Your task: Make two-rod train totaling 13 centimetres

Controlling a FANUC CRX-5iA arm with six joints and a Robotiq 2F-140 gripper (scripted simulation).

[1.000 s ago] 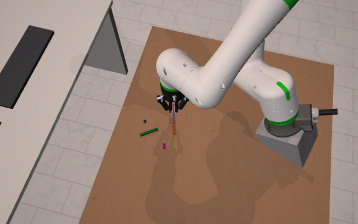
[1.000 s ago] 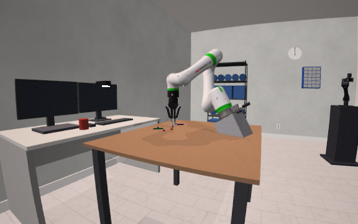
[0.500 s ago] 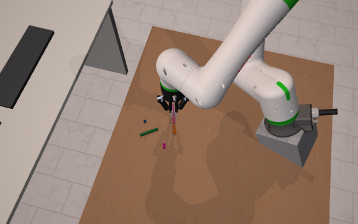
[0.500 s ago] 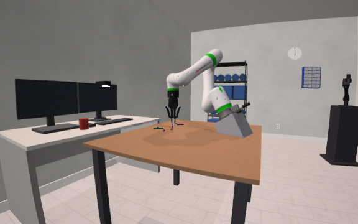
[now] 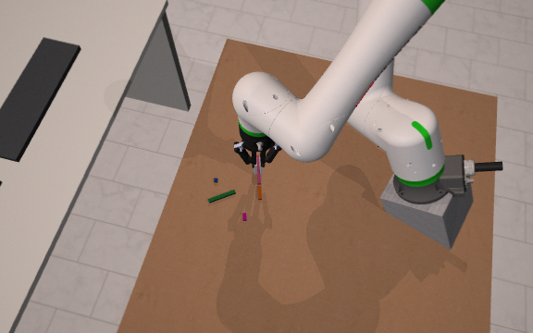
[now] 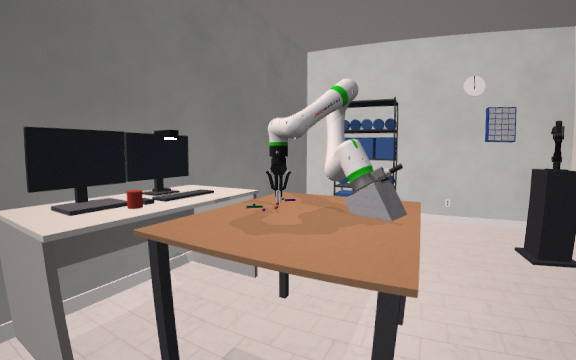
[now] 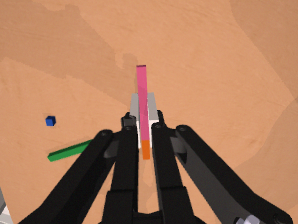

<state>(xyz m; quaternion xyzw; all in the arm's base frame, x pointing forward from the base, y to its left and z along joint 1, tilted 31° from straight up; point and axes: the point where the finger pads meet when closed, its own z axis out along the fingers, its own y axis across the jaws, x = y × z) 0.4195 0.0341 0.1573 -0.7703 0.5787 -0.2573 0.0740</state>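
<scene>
Now: hand 2 cm past the orange rod, 7 cm to the right of it and 4 cm above it. Round my hand: tiny blue rod (12 cm ahead, 5 cm to the left, 4 cm below); then pink rod (3 cm below); then green rod (9 cm ahead, 9 cm to the left, 4 cm below).
</scene>
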